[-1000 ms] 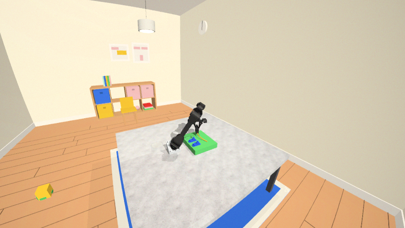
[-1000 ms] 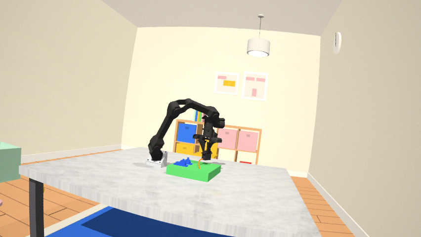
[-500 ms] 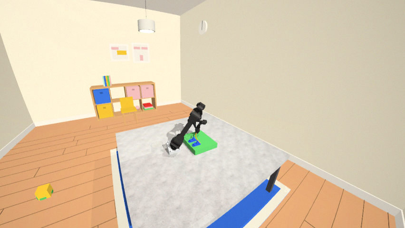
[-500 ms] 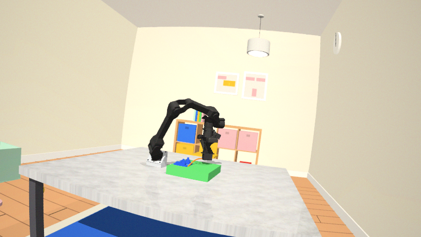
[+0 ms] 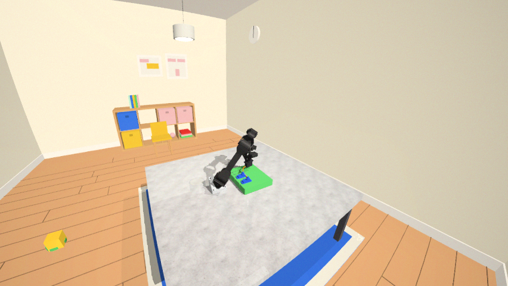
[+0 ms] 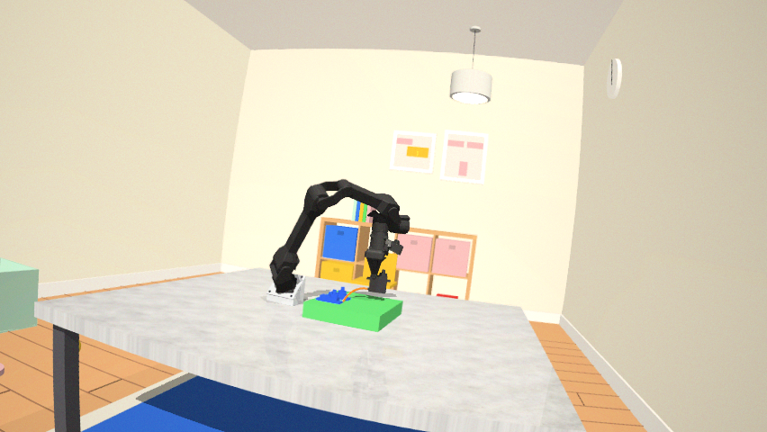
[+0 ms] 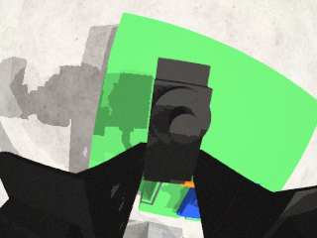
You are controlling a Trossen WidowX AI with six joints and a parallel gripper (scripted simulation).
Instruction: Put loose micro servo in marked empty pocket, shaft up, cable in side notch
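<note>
My gripper tip is 80 mm to the left of the green deck and 100 mm above it.
</note>
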